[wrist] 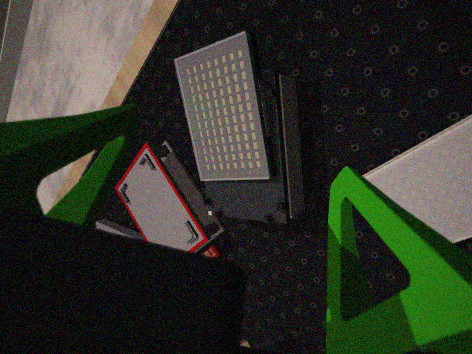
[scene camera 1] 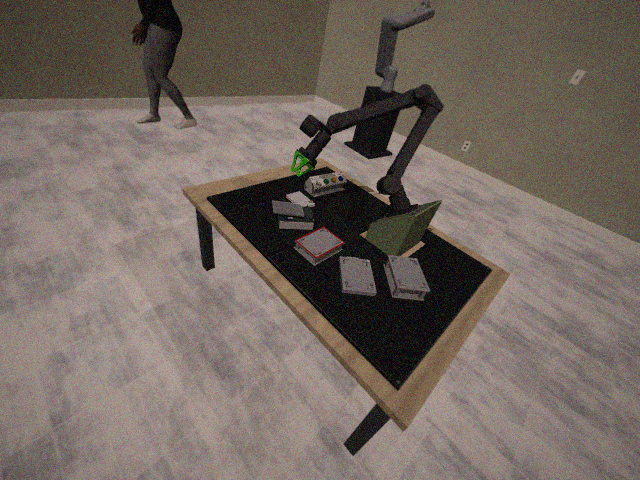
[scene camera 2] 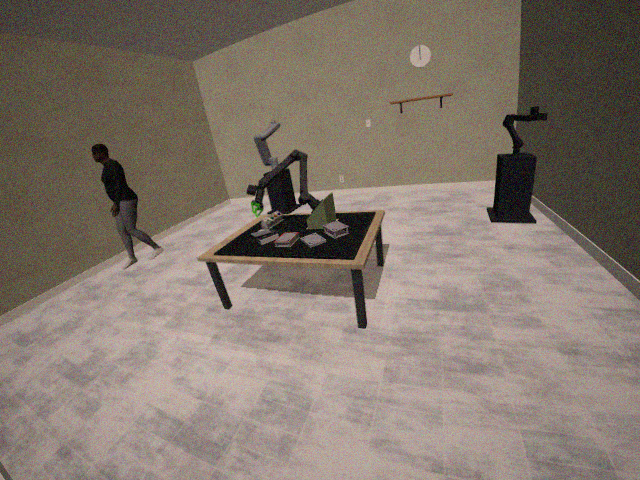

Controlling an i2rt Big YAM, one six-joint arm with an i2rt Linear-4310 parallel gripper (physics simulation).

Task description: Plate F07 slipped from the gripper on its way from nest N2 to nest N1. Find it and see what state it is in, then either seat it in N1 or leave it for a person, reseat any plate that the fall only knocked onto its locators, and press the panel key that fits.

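Pixels of known places: gripper, fingertip midpoint: (wrist: pixel 242 147) (scene camera 1: pixel 294 173) (scene camera 2: pixel 255 215); arm's base at its link origin: (scene camera 1: pixel 402 212) (scene camera 2: pixel 318 207).
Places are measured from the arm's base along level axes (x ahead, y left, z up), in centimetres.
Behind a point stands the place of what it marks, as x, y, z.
Observation:
My gripper (scene camera 1: pixel 299 162) @(33.1, -35.5, 5.7) (scene camera 2: pixel 256 208) @(33.1, -35.5, 5.7) (wrist: pixel 242 147) @(33.1, -35.5, 5.7) is open and empty, above the table's far left part near the key panel. A grey plate (scene camera 1: pixel 288 208) @(39.9, -27.8, -5.2) (wrist: pixel 222 112) @(39.8, -28.9, -5.2) with a grid of pale wells lies skewed on a dark holder (scene camera 1: pixel 296 225) @(38.8, -22.3, -10.6) (wrist: pixel 245 200) @(31.7, -24.6, -7.4); it looks tilted in scene camera 1. No name is readable on it. A red-edged, grey-topped holder (scene camera 1: pixel 319 242) @(38.1, -7.9, -8.9) (scene camera 2: pixel 286 239) @(40.9, -6.0, -9.1) (wrist: pixel 157 200) @(38.4, -9.6, -8.9) stands beside it, with corner locators visible. Its red tag is too small to read. The key panel (scene camera 1: pixel 324 184) @(7.8, -41.8, -6.6) (scene camera 2: pixel 271 220) @(12.3, -41.2, -6.6) has green, amber and blue keys.
Two grey blocks (scene camera 1: pixel 356 276) @(35.6, 11.5, -10.9) (scene camera 1: pixel 407 279) @(22.9, 23.7, -7.3) stand toward the near end. A green wedge (scene camera 1: pixel 400 229) @(11.9, 8.2, 0.4) (scene camera 2: pixel 321 212) @(11.9, 8.5, -0.2) stands near the arm's base. A pale flat piece (scene camera 1: pixel 299 198) @(24.3, -40.4, -11.5) lies between holder and panel. A person (scene camera 1: pixel 162 51) (scene camera 2: pixel 119 191) is on the floor beyond the table (scene camera 1: pixel 268 273) @(60.7, -7.2, -14.2).

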